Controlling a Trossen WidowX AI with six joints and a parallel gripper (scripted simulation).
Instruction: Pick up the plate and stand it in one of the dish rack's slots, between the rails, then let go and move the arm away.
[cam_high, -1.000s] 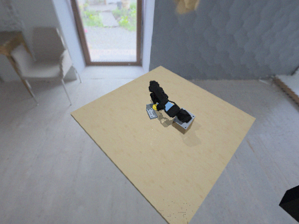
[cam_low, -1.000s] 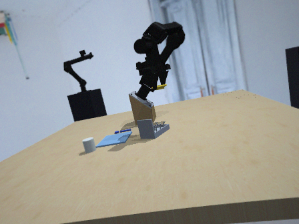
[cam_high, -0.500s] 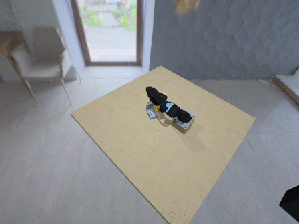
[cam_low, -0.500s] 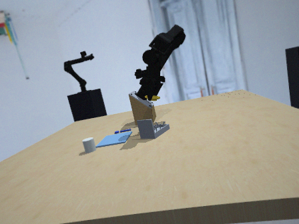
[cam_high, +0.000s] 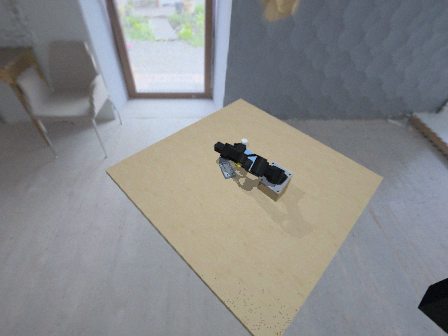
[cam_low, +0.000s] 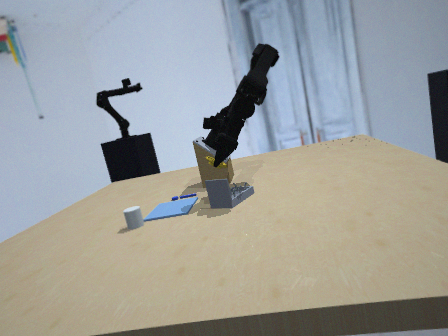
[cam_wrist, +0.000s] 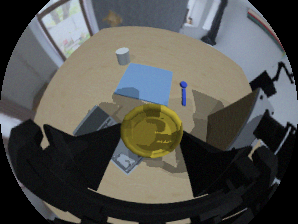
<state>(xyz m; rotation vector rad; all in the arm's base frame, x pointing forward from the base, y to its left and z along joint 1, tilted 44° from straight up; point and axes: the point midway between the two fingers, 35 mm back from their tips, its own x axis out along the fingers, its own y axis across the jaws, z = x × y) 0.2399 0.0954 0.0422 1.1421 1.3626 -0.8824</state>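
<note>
Right now my gripper tip is 50 mm short of the grey dish rack, 50 mm to the right of it and 80 mm above it. Round my gripper tip: blue utensil (50 mm behind, 160 mm to the right, 100 mm below); then white cup (170 mm ahead, 200 mm to the right, 80 mm below); then yellow plate (10 mm above).
</note>
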